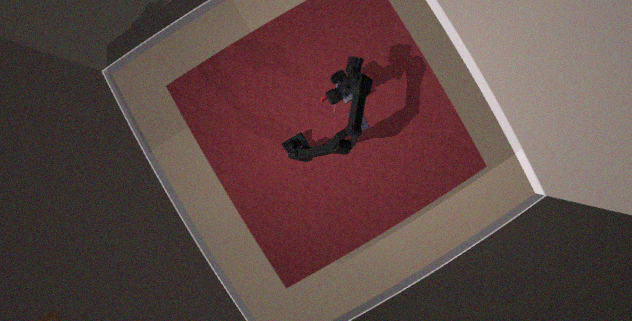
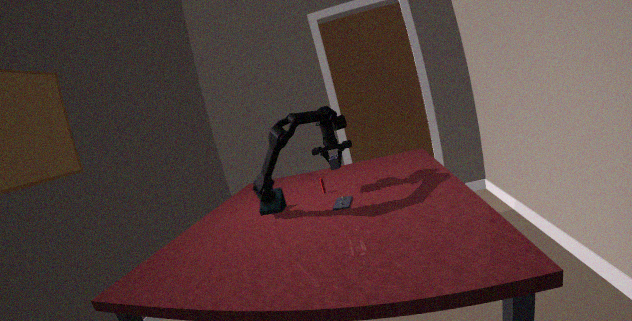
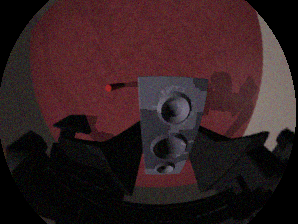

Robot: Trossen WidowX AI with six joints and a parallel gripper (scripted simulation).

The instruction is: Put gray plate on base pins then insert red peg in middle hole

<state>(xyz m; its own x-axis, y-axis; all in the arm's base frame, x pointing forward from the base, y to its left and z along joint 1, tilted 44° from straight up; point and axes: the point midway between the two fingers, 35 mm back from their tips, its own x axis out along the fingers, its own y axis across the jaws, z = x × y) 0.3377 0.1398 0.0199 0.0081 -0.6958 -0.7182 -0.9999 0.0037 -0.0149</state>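
Now: the base 150 mm to the right of my gripper tip, 130 mm below it and 10 mm ahead of it. Also, from my gripper tip: red peg: 100 mm below, 100 mm behind, 40 mm to the left; gray plate: 30 mm above.
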